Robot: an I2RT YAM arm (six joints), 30 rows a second.
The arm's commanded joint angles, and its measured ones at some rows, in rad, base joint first. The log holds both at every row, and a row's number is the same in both.
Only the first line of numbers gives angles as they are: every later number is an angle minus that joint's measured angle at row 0.
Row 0, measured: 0.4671 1.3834 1.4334 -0.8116 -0.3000 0.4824
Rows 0 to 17, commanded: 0.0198 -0.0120 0.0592 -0.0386 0.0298 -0.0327; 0.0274 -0.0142 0.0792 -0.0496 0.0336 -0.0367; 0.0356 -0.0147 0.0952 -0.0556 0.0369 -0.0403; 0.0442 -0.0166 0.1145 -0.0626 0.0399 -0.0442; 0.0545 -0.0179 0.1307 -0.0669 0.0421 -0.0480; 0.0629 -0.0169 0.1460 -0.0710 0.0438 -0.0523; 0.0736 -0.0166 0.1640 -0.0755 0.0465 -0.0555; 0.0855 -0.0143 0.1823 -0.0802 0.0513 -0.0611; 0.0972 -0.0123 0.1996 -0.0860 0.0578 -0.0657; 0.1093 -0.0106 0.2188 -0.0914 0.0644 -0.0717; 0.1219 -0.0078 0.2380 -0.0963 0.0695 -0.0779; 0.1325 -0.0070 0.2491 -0.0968 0.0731 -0.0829; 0.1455 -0.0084 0.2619 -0.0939 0.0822 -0.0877; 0.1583 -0.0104 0.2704 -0.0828 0.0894 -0.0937; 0.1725 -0.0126 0.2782 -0.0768 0.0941 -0.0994; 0.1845 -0.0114 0.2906 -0.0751 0.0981 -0.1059; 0.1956 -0.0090 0.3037 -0.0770 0.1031 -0.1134; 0.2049 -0.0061 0.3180 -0.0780 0.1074 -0.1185
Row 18, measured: 0.1877 -0.0072 0.2903 -0.1049 0.0843 -0.0824
